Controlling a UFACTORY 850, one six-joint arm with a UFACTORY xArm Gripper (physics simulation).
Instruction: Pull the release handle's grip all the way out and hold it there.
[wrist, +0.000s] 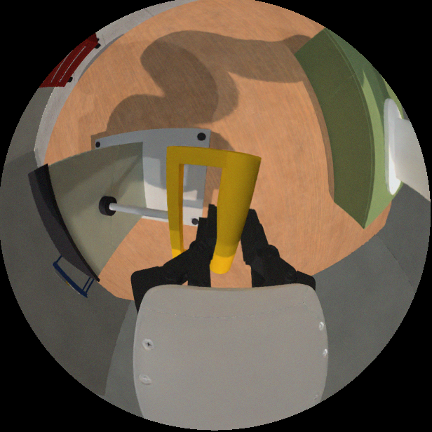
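Observation:
The release handle's yellow grip (236, 200) is a D-shaped frame in the middle of the wrist view, its thick bar towards the right. My gripper (228, 218) is shut on this thick bar, one black finger on each side of it, the left one passing through the frame's opening. A light grey rod (140, 212) runs from the grip's thin side to a black collar (107, 205) on the face of a grey-beige housing (85, 185). A stretch of the rod shows between collar and grip. The fingertips are partly hidden beside the bar.
The housing stands on a grey base plate (170, 137) with dark bolts, on a wooden table top (280, 125). A green block-like body (345, 125) with a white round part (393, 145) is at the right. A red slatted object (72, 62) is at the upper left, a blue handle (70, 280) at the lower left.

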